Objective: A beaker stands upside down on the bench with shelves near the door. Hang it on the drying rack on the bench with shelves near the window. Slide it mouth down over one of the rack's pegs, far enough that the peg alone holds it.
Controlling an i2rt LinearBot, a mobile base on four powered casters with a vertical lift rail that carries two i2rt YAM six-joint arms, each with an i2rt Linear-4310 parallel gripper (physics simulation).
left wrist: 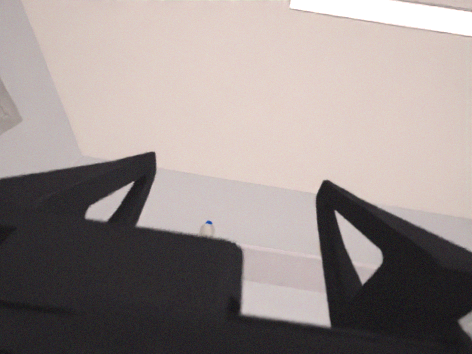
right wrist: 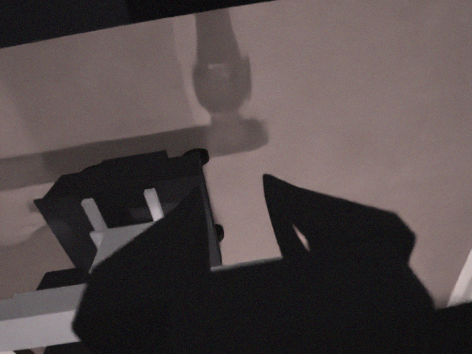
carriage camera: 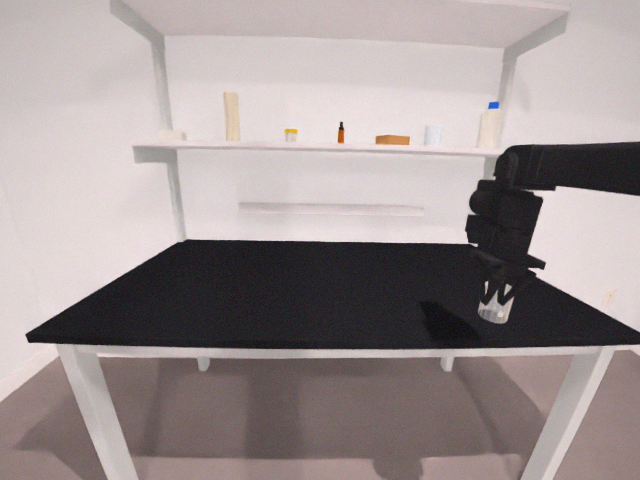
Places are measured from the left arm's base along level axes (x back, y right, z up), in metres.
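Pixels of known places: left gripper, fingertip midpoint: [left wrist: 238, 175]; right gripper, fingertip midpoint: [right wrist: 233, 190] [carriage camera: 492, 304].
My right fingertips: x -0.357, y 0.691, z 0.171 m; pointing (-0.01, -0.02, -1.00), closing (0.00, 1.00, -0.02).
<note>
Ahead of a thing's pixels: the offset from my right fingertips to its top centre. "spot": to the spot under its first point. Level surfaces: height alone.
The clear beaker {dx -0.178, dy +0.152, dz -0.053 m} [carriage camera: 491, 314] stands on the black bench top {dz -0.143 m} [carriage camera: 289, 294], near its front right in the carriage view. My right gripper [carriage camera: 493, 301] [right wrist: 233, 190] points down, and its fingers overlap the beaker's upper part in the carriage view. Its fingers are drawn in but still open, with a narrow empty gap between the tips. The right wrist view shows floor between and beyond the fingertips, and no beaker. How far the fingertips are from the glass is hard to tell. My left gripper [left wrist: 238, 175] is wide open and empty, tilted up at wall and ceiling. The drying rack does not show.
A shelf {dz +0.295 m} [carriage camera: 310, 148] above the bench holds a tall beige box {spot: dx -0.628, dy -0.663, dz +0.404 m} [carriage camera: 232, 117], a yellow-lidded jar {spot: dx -0.690, dy -0.447, dz +0.350 m} [carriage camera: 291, 135], an amber bottle {spot: dx -0.678, dy -0.245, dz +0.357 m} [carriage camera: 341, 134], an orange box {spot: dx -0.618, dy -0.053, dz +0.335 m} [carriage camera: 392, 140], a pale cylinder {spot: dx -0.688, dy +0.133, dz +0.366 m} [carriage camera: 433, 135] and a blue-capped bottle [carriage camera: 489, 128] [left wrist: 207, 229]. The robot's dark base shows in the right wrist view.
</note>
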